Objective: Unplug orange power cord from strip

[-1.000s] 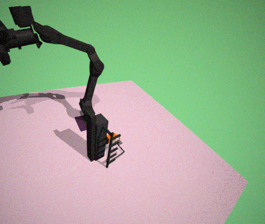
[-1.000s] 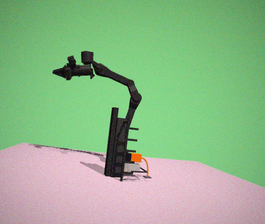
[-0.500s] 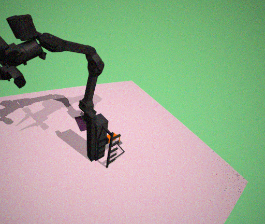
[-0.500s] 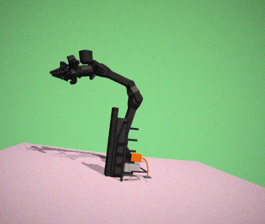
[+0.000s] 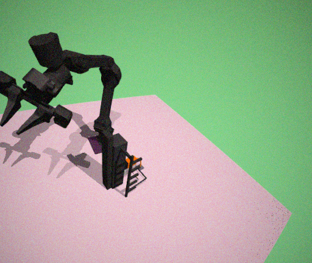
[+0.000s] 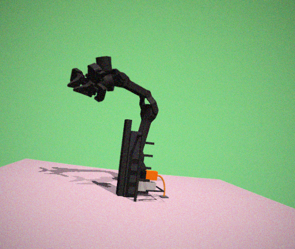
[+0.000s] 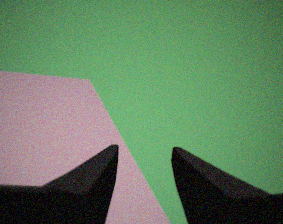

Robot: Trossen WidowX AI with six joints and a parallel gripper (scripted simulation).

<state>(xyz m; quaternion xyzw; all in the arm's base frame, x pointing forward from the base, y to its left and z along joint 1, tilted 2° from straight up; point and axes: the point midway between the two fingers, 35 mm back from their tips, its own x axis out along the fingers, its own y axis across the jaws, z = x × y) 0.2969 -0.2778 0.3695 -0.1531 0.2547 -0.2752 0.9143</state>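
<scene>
Now: the plug 32 cm to the left of my gripper tip, 28 cm below it and 6 cm behind it. The rest, counted from my gripper tip: grey pad 40 cm to the left, 37 cm below, 9 cm behind.
</scene>
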